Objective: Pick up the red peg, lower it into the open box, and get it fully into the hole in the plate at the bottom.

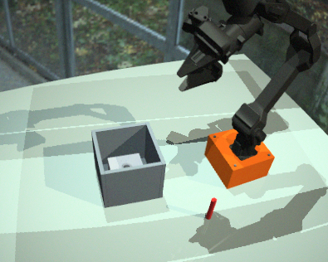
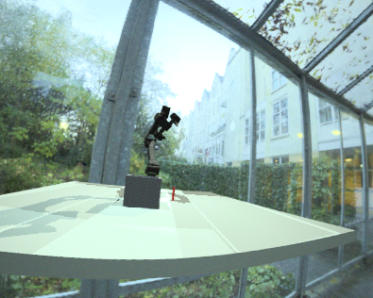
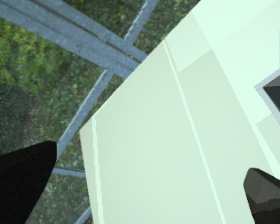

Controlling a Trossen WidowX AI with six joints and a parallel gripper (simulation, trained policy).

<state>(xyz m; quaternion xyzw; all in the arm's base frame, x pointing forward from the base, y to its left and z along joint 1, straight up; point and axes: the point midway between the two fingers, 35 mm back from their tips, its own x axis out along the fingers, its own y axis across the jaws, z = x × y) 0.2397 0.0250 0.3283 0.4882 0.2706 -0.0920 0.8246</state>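
Now: gripper tip 90 mm past the red peg, 80 mm to the right of it and 350 mm above it.
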